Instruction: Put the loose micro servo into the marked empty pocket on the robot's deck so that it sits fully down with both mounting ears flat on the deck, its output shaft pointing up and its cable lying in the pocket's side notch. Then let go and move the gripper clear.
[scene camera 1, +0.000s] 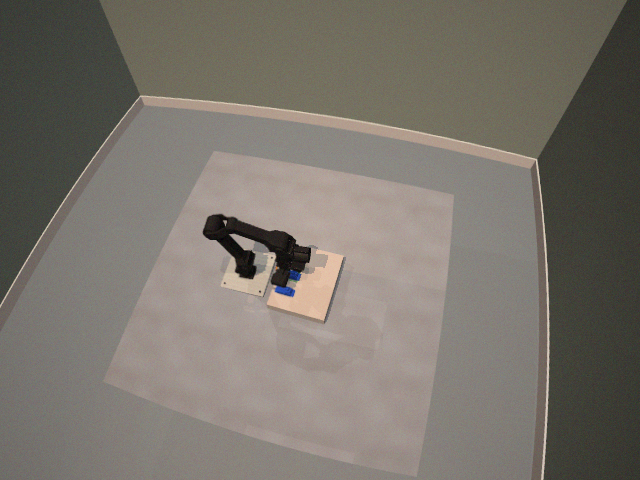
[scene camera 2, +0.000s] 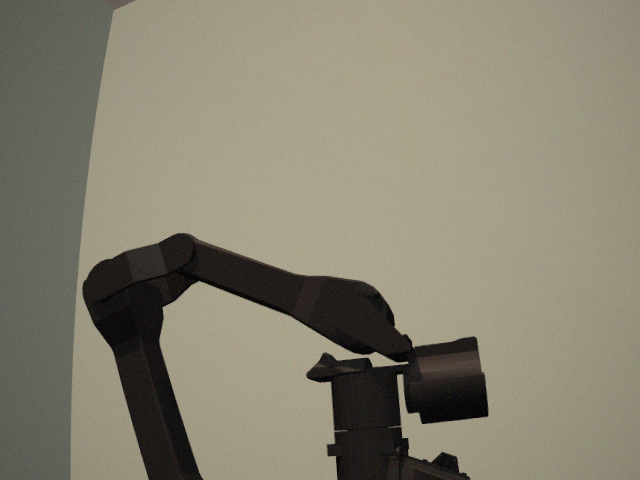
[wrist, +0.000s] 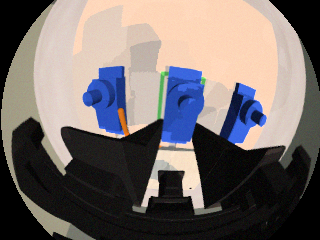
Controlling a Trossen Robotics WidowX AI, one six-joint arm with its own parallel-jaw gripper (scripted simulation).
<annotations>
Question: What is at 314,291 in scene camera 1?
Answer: A tan deck.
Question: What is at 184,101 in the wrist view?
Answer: A blue micro servo.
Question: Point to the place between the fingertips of my gripper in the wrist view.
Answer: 177,124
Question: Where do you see a tan deck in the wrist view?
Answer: At 228,49
</annotations>
